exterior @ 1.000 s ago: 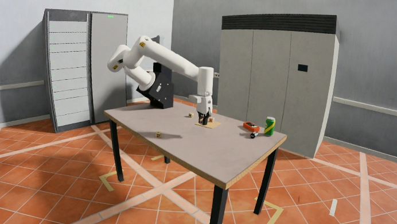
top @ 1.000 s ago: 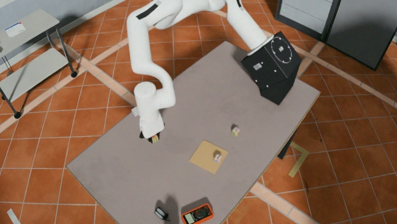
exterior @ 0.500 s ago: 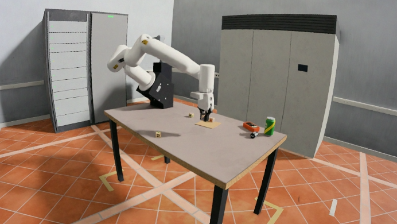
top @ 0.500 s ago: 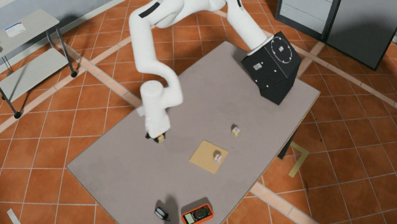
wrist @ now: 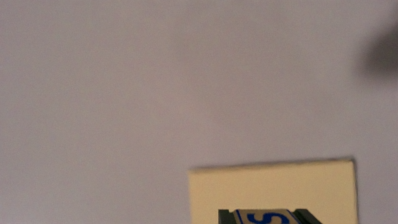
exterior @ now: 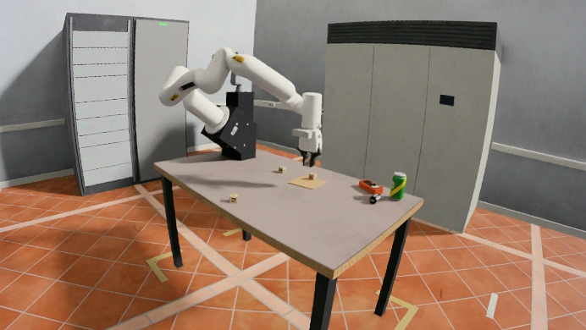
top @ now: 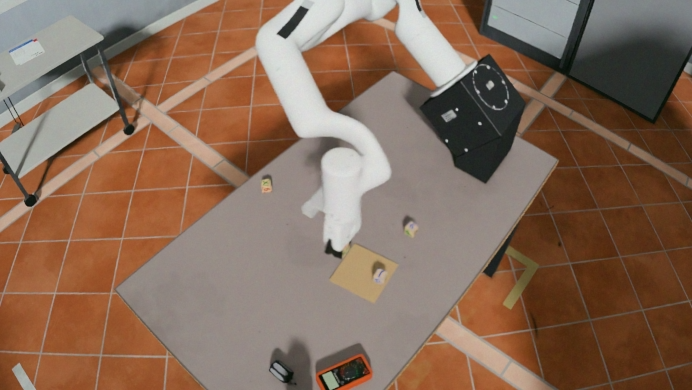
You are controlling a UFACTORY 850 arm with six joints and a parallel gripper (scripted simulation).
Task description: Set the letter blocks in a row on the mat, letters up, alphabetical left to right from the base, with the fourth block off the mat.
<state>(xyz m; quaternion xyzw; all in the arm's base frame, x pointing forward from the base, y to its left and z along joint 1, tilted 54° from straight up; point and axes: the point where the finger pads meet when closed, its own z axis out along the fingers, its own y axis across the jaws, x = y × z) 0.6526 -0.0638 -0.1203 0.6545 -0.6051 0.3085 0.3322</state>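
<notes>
Right now my hand is 30 mm past the tan mat, 50 mm to the right of it and 120 mm above it. From my hand the other things lie so: green can 390 mm ahead, 180 mm to the left, 60 mm below; then orange multimeter 240 mm ahead, 200 mm to the left, 110 mm below; then small black device 330 mm ahead, 80 mm to the left, 110 mm below.
</notes>
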